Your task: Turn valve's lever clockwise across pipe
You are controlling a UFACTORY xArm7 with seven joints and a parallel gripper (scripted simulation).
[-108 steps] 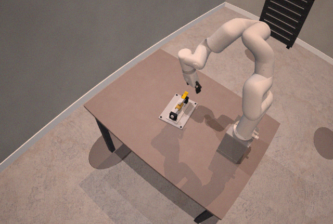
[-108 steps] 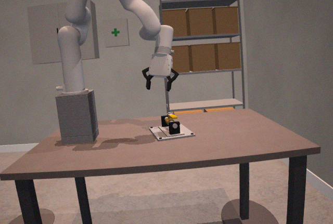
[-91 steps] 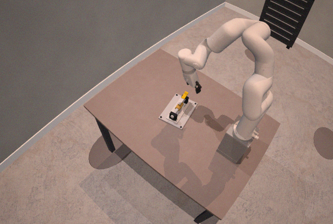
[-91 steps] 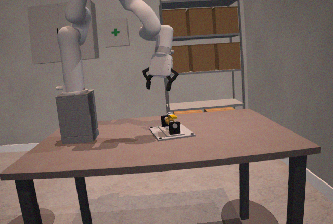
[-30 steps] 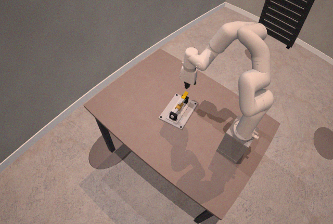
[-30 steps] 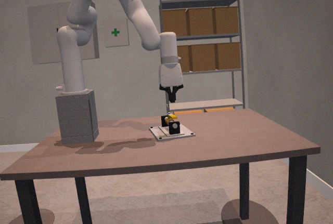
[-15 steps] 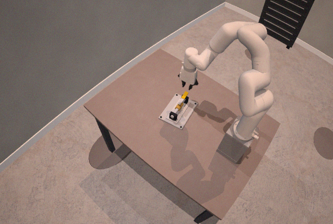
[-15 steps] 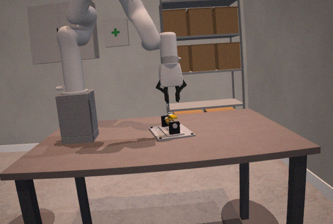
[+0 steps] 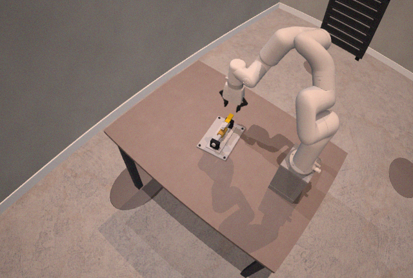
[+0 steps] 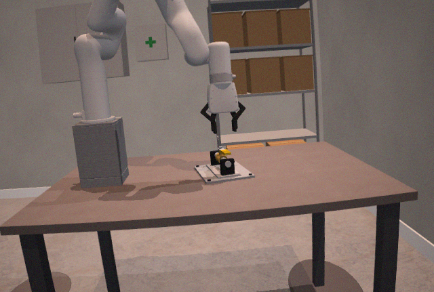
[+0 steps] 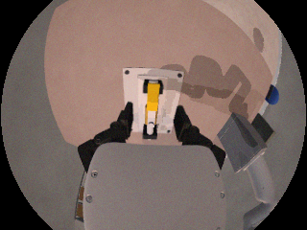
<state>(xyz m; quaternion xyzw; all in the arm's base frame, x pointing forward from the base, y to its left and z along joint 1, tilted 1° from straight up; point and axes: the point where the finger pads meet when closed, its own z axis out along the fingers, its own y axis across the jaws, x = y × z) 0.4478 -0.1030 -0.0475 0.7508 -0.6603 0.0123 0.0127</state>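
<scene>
Now: the yellow lever 9 cm below my hand, 5 cm to the left of it and 1 cm behind it. Also, from my hand: baseplate 17 cm below, 8 cm to the left, 1 cm behind.
</scene>
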